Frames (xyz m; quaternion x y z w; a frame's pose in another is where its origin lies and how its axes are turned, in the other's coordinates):
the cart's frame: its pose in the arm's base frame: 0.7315 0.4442 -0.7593 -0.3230 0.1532 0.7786 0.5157
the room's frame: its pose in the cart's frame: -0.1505 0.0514 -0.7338 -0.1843 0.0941 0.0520 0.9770
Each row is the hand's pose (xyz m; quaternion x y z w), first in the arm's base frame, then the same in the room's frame.
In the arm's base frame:
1: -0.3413 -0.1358 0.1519 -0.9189 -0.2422 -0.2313 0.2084
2: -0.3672 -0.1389 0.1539 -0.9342 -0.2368 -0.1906 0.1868
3: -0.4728 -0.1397 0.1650 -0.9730 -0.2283 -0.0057 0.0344
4: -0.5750 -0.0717 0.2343 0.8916 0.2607 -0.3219 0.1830
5: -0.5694 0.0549 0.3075 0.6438 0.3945 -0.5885 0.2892
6: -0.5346 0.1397 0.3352 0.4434 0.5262 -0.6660 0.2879
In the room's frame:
1: -0.7910 0.5667 1.6279 -0.4323 0.7225 -0.4347 0.3195
2: -0.7880 0.5860 1.6454 -0.4472 0.7188 -0.4004 0.3507
3: -0.7716 0.6554 1.7241 -0.5414 0.6755 -0.2075 0.4556
4: -0.7654 0.6603 1.8648 -0.6620 0.4586 0.0812 0.5872
5: -0.7568 0.5507 1.9614 -0.7402 0.0926 0.2225 0.6277
6: -0.7414 0.4616 1.9931 -0.7706 -0.1531 0.2033 0.5843

